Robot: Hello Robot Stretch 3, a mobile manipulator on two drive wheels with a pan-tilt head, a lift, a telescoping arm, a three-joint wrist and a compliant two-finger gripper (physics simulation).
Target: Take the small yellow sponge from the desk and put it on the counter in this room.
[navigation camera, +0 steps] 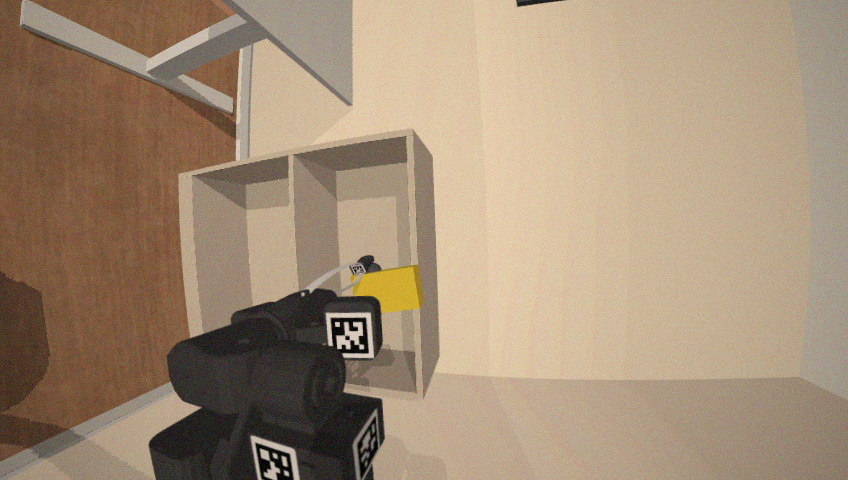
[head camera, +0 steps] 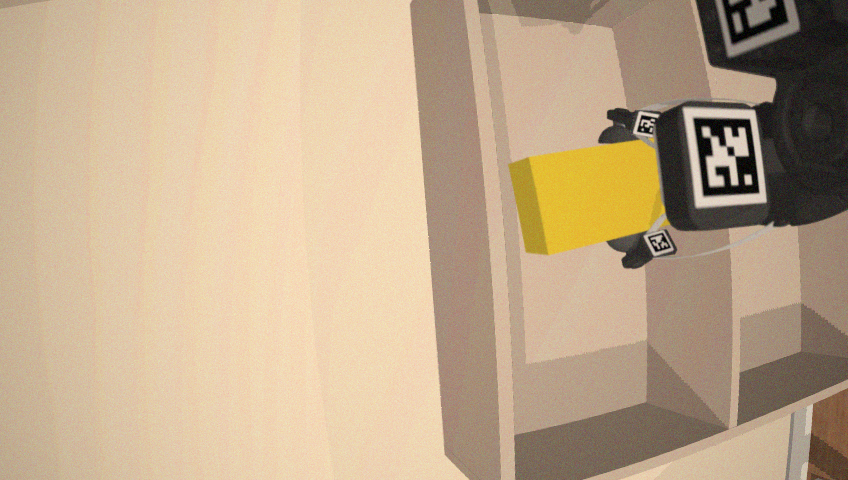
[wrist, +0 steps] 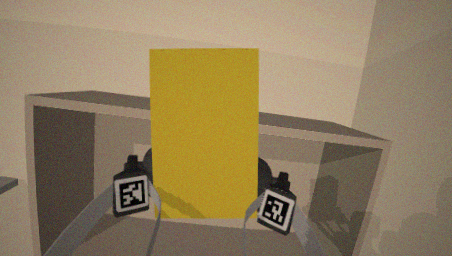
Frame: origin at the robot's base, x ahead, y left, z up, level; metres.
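Seen in the pictures: gripper, between the fingertips: (navigation camera: 374, 289) (head camera: 614, 189) (wrist: 209, 168).
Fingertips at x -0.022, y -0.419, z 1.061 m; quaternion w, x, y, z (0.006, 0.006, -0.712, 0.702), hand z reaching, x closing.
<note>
Offsets run from my fingertips to a thing's middle. "spot": to the spot under its first point. Level surfaces: height alone.
The yellow sponge @[dx +0.004, dy +0.021, dz +0.034 m] (head camera: 589, 196) (navigation camera: 389, 290) (wrist: 205, 125) is a flat block between the two fingers of my gripper (head camera: 621, 189) (wrist: 209, 168). The gripper is shut on its sides, and the block's far end sticks out past the fingertips. It is in front of the open face of a beige two-compartment unit (head camera: 458, 267) (navigation camera: 427, 237) (wrist: 310, 125), near that unit's top board. I cannot tell from the frames whether the sponge touches the unit, or whether the unit is the counter. In the navigation view the near finger is hidden. The desk cannot be made out with certainty.
A grey panel (navigation camera: 303, 35) with a light leg frame (navigation camera: 202, 47) stands beside the unit. Brown floor @[dz -1.061 m] (navigation camera: 107, 208) lies at the unit's base. A beige wall (head camera: 208, 237) (navigation camera: 624, 208) is behind it, and another wall meets it at a corner. A dark object @[spot: dx +1.000, dy -0.550, dz +0.448 m] (navigation camera: 538, 1) shows at the top edge.
</note>
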